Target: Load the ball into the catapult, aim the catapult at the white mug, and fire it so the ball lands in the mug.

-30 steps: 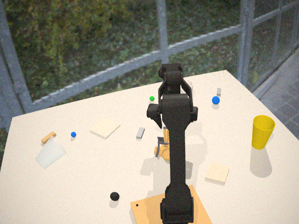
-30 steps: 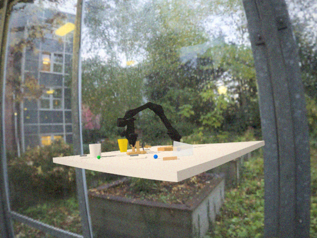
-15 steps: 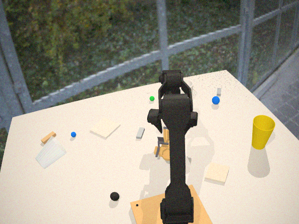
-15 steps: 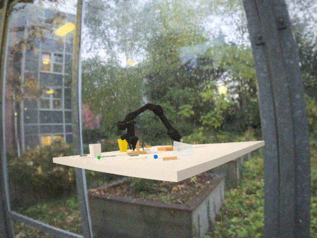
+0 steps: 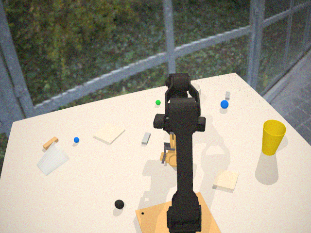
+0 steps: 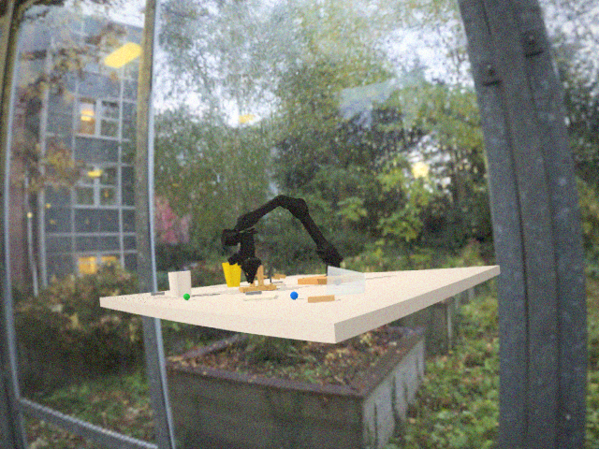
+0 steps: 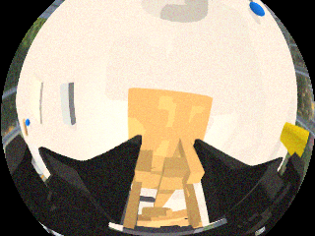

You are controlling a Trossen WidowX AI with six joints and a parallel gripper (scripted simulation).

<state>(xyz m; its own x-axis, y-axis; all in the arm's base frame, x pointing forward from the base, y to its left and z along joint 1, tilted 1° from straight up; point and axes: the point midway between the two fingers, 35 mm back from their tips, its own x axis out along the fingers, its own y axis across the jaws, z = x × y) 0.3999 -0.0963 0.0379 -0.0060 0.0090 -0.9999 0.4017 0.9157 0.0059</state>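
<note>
The black ball is 270 mm to the left of my gripper tip, 230 mm behind it and 20 mm below it. Also, from my gripper tip: tan square tile 220 mm behind, 110 mm to the right, 30 mm below; then wooden catapult 60 mm behind, 40 mm to the left, 20 mm above; then white mug 250 mm ahead, 130 mm to the right.
</note>
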